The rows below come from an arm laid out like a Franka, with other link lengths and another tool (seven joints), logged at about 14 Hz.
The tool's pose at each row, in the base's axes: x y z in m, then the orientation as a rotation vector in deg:
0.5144, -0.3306, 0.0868, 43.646, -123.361, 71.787
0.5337, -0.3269, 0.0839, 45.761, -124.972, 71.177
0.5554, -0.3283, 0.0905, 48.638, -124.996, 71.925
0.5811, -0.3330, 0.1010, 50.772, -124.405, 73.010
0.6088, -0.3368, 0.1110, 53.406, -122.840, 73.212
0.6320, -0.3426, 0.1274, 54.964, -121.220, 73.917
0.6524, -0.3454, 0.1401, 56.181, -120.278, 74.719
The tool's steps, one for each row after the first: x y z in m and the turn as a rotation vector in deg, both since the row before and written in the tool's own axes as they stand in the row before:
-0.0163, -0.0102, -0.0052, -0.101, -2.274, -0.376
-0.0105, -0.0196, -0.0047, 1.272, -1.662, -1.054
-0.0095, -0.0263, -0.0033, 1.393, -0.858, -0.899
-0.0111, -0.0274, -0.0032, 1.021, -0.394, -1.961
-0.0022, -0.0287, -0.0035, 1.107, 0.193, -1.331
-0.0033, -0.0237, -0.0039, 1.017, -0.107, -0.752

